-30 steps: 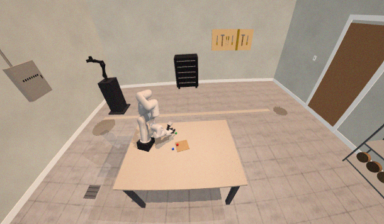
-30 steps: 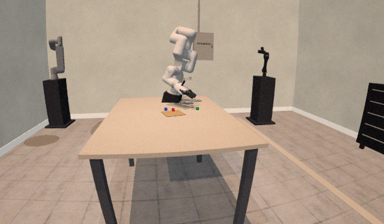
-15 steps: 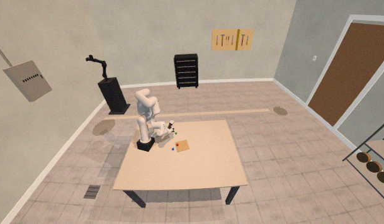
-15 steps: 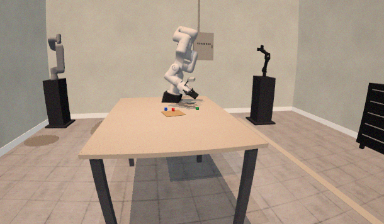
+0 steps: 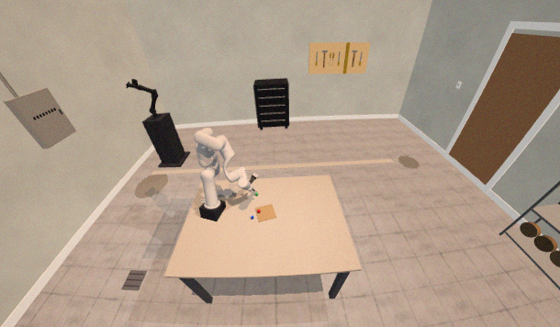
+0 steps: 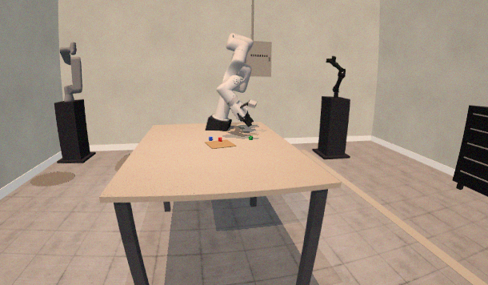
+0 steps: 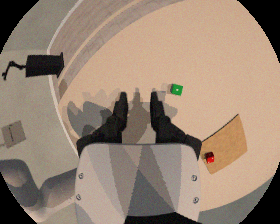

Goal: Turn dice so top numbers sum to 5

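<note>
My gripper is now 9 cm above the green die and 5 cm short of it. Round my hand: red die 18 cm to the right, 9 cm below, 9 cm ahead; then blue die 24 cm to the right, 9 cm below, 5 cm ahead; then brown mat 19 cm to the right, 14 cm ahead, 10 cm below.
</note>
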